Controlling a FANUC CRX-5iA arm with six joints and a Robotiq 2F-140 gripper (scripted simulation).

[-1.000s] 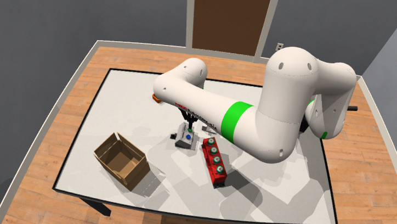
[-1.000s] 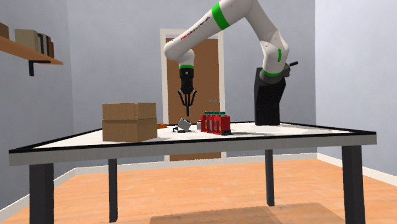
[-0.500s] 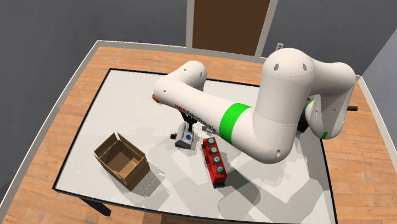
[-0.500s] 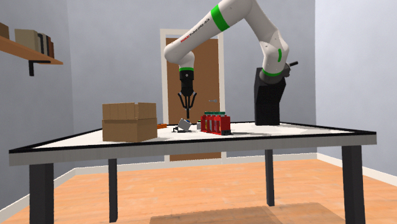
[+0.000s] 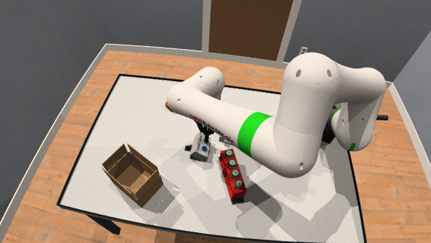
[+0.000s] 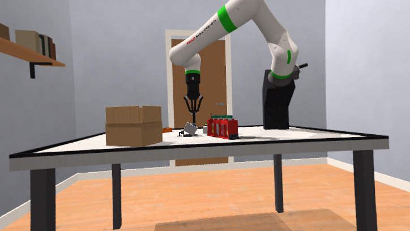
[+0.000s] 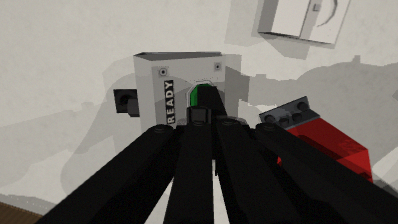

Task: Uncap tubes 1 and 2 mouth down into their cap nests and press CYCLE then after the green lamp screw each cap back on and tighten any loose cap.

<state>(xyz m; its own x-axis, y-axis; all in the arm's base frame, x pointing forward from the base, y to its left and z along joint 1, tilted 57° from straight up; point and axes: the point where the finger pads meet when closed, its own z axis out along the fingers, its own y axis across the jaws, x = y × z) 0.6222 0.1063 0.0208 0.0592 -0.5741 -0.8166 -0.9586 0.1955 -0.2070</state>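
Now: the green key 40 mm below my hand. Also, from my hand: key housing (20 mm ahead, 20 mm to the left, 60 mm below); blue key (40 mm to the left, 40 mm below); cap 4 (120 mm behind, 70 mm to the left, 10 mm above).
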